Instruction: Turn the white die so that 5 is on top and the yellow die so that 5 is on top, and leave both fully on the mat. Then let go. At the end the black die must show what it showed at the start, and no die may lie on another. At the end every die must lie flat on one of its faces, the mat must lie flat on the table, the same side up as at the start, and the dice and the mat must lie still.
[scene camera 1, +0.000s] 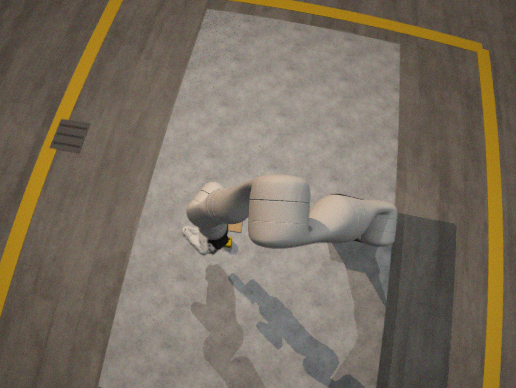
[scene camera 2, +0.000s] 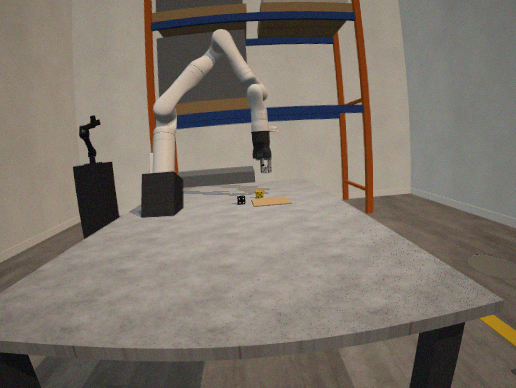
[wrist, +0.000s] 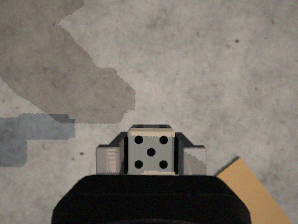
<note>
I see my gripper (wrist: 151, 146) and a white die (wrist: 150, 147).
</note>
